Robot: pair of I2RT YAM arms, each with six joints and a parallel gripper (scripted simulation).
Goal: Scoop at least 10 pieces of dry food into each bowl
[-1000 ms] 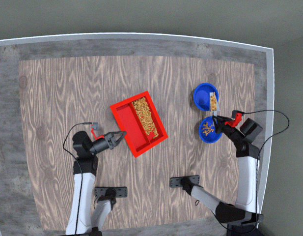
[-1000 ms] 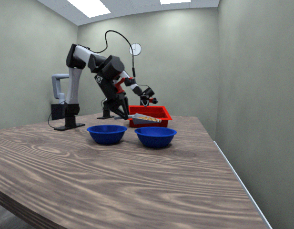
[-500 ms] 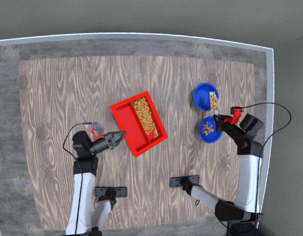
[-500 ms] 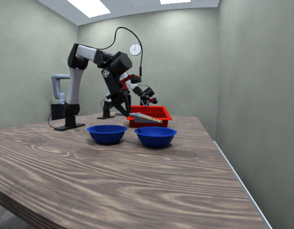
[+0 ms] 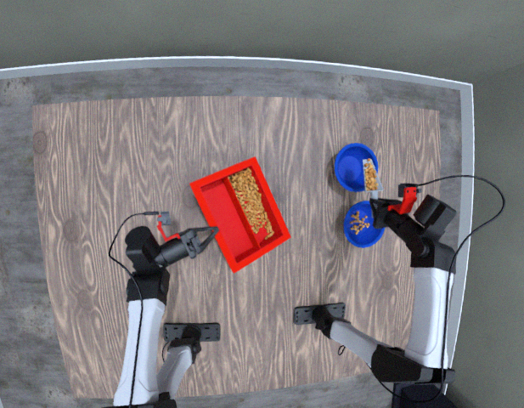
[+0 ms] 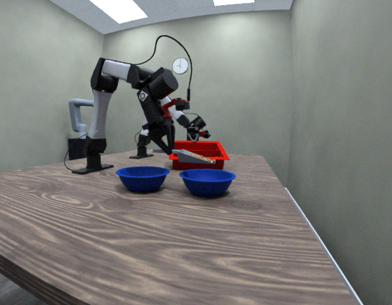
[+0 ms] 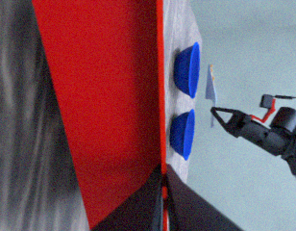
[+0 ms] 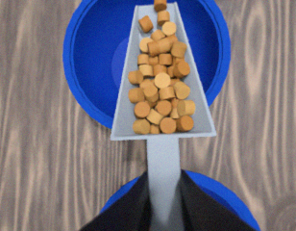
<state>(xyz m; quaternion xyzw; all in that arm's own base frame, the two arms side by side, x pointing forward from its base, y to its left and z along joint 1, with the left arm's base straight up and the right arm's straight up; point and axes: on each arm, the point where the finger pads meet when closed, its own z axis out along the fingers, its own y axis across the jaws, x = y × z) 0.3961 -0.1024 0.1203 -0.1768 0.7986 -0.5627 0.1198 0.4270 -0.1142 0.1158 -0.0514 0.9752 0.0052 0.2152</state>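
Right now my left hand is 8 cm to the left of the red box, 5 cm above it and 3 cm short of it. From my left hand the other things lie so: grey scoop 48 cm to the right, 7 cm ahead, 2 cm below.
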